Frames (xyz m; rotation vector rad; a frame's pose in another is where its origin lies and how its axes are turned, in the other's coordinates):
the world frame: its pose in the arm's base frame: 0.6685 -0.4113 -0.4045 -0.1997 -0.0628 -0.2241
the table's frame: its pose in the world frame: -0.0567 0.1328 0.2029 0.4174 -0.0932 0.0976
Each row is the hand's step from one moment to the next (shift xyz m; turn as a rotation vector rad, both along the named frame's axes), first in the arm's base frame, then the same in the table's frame.
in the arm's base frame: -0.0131 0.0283 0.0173 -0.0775 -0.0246 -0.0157
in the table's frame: -0.0131 0.0302 0.0138 -0.0756 -0.0334 0.0048
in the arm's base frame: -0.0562 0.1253 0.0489 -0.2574 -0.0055 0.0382
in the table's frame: -0.0611 0.1279 0.0343 -0.2441 -0.0179 0.0885
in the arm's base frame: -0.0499 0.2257 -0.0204 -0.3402 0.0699 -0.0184
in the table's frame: -0.0790 0.2117 -0.0527 -0.3439 0.0371 0.0361
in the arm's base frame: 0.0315 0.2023 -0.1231 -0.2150 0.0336 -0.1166
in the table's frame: -0.0149 0.1740 -0.1631 -0.2347 -0.0088 -0.0762
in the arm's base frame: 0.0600 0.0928 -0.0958 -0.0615 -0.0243 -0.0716
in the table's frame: 0.0307 0.0752 -0.1216 -0.0699 -0.0436 -0.0521
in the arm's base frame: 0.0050 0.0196 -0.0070 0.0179 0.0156 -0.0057
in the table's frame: 0.0013 0.0180 -0.0114 0.0146 0.0154 -0.0120
